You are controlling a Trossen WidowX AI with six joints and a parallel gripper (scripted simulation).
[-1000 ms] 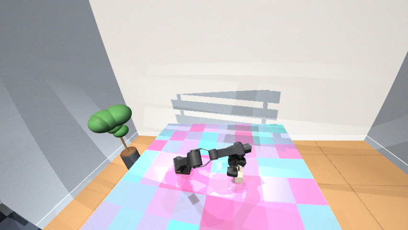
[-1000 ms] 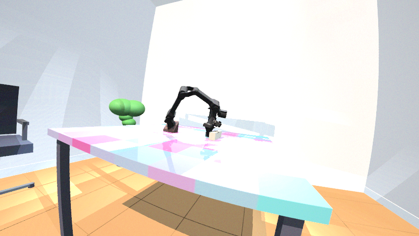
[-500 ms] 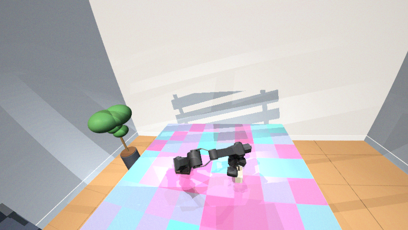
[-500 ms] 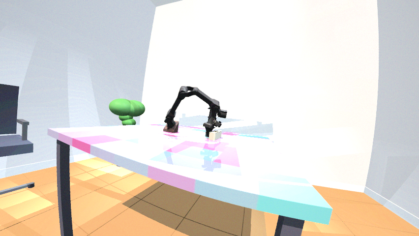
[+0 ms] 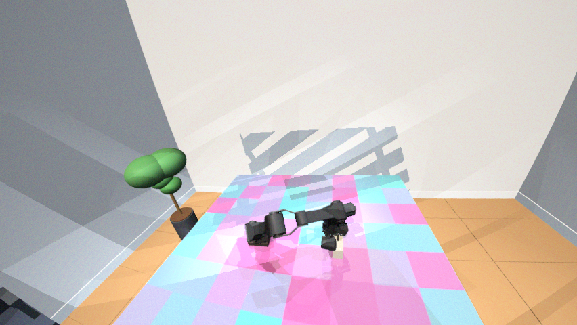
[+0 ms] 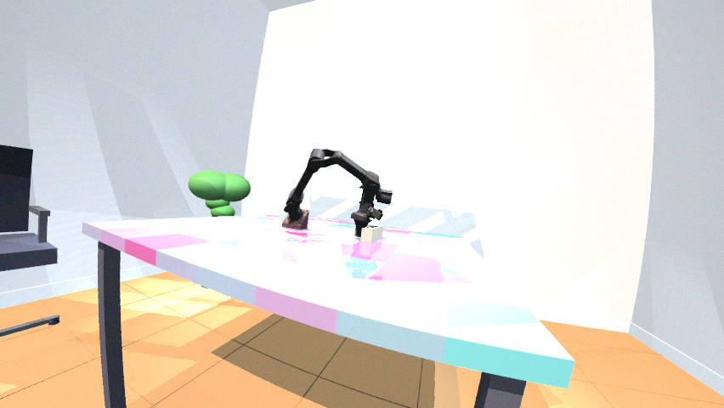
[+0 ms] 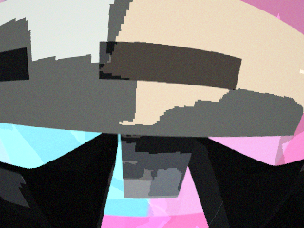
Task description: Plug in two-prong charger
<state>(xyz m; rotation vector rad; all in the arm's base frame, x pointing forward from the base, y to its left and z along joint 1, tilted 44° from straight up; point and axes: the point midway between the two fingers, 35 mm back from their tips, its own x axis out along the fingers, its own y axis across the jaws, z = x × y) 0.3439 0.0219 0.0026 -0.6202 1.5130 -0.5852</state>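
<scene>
The two-prong charger lies 2 cm ahead of my gripper tip and 1 cm above it.
</scene>
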